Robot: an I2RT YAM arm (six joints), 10 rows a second.
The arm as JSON. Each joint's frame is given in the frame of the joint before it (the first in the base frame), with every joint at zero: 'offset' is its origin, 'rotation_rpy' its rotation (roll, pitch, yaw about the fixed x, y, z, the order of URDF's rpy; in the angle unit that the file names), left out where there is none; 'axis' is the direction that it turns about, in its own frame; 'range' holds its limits. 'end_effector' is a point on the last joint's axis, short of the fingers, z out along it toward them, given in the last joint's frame.
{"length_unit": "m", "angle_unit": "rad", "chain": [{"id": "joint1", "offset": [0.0, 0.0, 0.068], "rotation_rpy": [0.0, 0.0, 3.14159], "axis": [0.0, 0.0, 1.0], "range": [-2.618, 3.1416]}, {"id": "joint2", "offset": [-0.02, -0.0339, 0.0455], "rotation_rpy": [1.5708, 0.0, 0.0], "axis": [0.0, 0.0, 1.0], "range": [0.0, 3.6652]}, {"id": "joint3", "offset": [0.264, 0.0, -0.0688], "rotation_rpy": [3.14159, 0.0, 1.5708], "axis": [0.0, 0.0, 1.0], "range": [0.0, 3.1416]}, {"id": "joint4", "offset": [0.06, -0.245, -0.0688], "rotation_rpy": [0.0, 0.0, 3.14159], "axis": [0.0, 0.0, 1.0], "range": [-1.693, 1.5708]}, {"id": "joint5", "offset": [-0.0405, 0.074, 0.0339], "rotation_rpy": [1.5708, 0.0, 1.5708], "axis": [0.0, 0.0, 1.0], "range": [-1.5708, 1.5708]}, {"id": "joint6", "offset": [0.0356, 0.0, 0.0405], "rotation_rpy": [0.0, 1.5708, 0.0], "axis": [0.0, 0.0, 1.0], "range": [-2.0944, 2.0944]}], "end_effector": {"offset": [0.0, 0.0, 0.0], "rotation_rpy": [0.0, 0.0, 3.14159]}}
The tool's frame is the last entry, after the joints.
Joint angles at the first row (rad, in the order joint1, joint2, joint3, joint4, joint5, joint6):
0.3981, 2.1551, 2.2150, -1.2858, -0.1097, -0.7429
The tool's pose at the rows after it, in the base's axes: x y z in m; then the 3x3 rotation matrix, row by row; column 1 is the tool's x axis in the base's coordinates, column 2 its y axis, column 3 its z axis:
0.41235 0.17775 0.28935; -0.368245 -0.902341 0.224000; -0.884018 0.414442 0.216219; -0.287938 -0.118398 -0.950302
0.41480 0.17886 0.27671; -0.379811 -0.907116 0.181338; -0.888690 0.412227 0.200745; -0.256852 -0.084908 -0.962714
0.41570 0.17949 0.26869; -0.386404 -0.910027 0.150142; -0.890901 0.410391 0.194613; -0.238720 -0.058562 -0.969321
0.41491 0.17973 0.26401; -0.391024 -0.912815 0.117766; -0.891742 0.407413 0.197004; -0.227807 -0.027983 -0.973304
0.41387 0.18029 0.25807; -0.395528 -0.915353 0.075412; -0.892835 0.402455 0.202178; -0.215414 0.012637 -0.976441
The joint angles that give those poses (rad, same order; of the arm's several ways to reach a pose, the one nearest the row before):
0.3981, 2.1914, 2.2146, -1.2976, -0.1127, -0.7429
0.3981, 2.2192, 2.2142, -1.3166, -0.1150, -0.7429
0.3981, 2.2356, 2.2120, -1.3300, -0.1215, -0.7429
0.3981, 2.2452, 2.2113, -1.3491, -0.1364, -0.7433
0.3984, 2.2581, 2.2112, -1.3735, -0.1577, -0.7448

